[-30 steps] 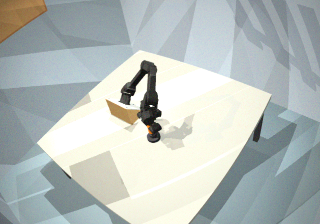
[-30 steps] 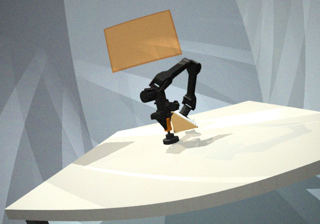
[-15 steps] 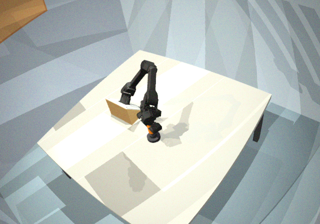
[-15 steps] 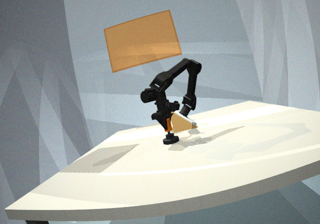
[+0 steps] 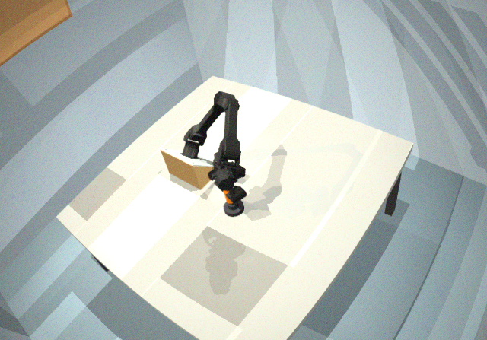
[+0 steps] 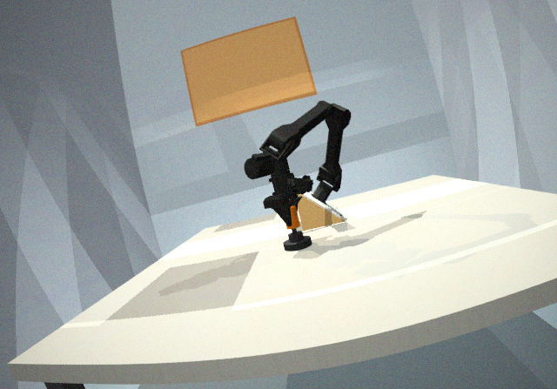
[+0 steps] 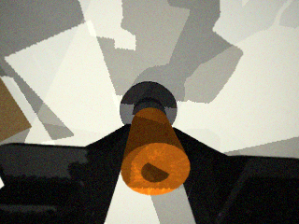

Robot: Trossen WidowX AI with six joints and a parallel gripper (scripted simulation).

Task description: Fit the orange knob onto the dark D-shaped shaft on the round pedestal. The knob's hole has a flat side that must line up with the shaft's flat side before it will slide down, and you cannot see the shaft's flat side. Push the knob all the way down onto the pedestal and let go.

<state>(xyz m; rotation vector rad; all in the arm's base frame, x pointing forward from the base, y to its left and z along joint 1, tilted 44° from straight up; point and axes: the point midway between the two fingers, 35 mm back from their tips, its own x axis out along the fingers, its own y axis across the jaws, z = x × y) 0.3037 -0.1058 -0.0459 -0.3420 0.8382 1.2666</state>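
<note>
Right now the orange knob is 2 cm above my gripper tip. From my gripper tip the other things lie so: round dark pedestal 4 cm below.
</note>
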